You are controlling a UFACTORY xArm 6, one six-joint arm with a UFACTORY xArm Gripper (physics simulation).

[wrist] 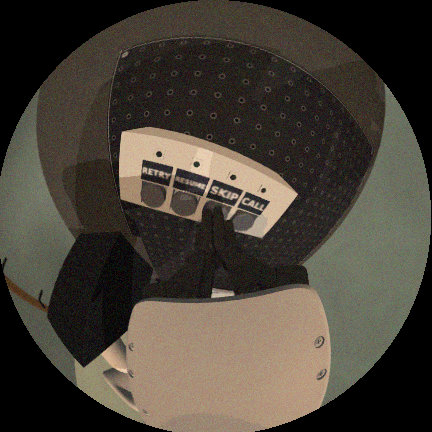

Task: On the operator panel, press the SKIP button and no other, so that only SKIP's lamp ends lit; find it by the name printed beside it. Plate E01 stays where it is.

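Places are measured from the arm's base along level axes (x ahead, y left, z up), in metres.
Pixels of known places: gripper, fingertip midpoint: [215, 219]; arm's base, origin of the base link: [95, 321].
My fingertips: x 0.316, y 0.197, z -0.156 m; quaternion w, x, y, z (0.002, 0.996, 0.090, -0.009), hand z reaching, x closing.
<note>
For each thing: its top centre in the pictures, then the offset to it from my fingertips. "spot": a spot on its surface instead. Level surfaces: height alone.
- cream operator panel, surface spot: [131, 150] spot: dy +0.070, dx -0.063, dz -0.007 m
- RETRY button, surface spot: [153, 195] spot: dy +0.027, dx -0.053, dz -0.004 m
- RESUME button, surface spot: [184, 204] spot: dy +0.015, dx -0.026, dz -0.004 m
- SKIP button, surface spot: [212, 205] spot: dy +0.013, dx -0.002, dz -0.004 m
- CALL button, surface spot: [244, 221] spot: dy -0.009, dx +0.029, dz -0.004 m
- SKIP label, surface spot: [223, 193] spot: dy +0.023, dx +0.008, dz -0.007 m
- dark perforated board, its level: dz -0.060 m
The cream operator panel [131, 150] lies across the middle of the wrist view, with four round grey buttons in a row under dark name labels. From left they are the RETRY button [153, 195], the RESUME button [184, 204], the SKIP button [212, 205] and the CALL button [244, 221]. The SKIP label [223, 193] is readable. My gripper [215, 219] is shut and empty; its tips overlap the lower part of the SKIP button and hide it. Whether they touch it I cannot tell. The small lamps above the labels, such as SKIP's lamp [233, 177], look dark. Plate E01 cannot be made out.
The panel stands on a dark perforated board [200, 90] on a brown round table [240, 22]. A black angular block [85, 295] is at the lower left, with an orange-brown cable [25, 296] beyond it.
</note>
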